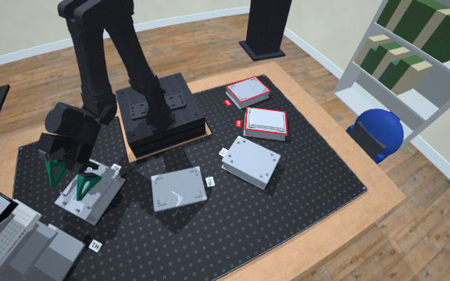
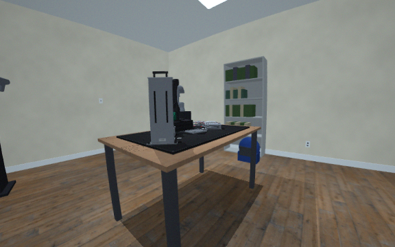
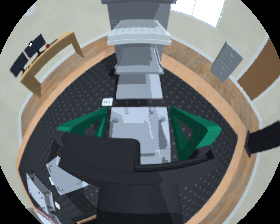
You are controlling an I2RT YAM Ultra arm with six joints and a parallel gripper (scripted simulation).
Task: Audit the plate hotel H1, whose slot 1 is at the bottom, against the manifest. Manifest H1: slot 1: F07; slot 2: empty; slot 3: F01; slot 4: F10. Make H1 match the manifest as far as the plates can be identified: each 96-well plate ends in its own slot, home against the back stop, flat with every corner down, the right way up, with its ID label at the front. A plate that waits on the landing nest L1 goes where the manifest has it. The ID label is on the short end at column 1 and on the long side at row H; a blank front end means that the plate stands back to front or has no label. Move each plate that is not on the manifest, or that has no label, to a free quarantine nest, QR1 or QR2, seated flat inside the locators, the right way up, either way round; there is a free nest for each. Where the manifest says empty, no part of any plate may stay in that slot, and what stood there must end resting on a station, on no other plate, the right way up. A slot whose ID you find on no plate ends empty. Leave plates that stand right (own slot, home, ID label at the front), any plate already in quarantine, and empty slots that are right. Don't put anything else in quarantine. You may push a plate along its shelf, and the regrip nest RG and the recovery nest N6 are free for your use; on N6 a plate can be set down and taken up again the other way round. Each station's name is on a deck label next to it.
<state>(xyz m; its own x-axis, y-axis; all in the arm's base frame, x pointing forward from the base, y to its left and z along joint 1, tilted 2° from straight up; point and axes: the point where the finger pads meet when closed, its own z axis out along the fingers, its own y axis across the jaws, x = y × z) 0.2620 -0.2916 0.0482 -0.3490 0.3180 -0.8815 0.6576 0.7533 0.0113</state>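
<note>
Now: hand 160 mm short of the plate hotel H1, 140 mm to the left of it and 80 mm below it. The rest, counted from my hand: N6 label 390 mm to the left, 120 mm below, 40 mm ahead; H1 deck label 130 mm ahead, 120 mm below, 20 mm to the left; red-framed quarantine nest 690 mm to the left, 310 mm behind, 80 mm below.
</note>
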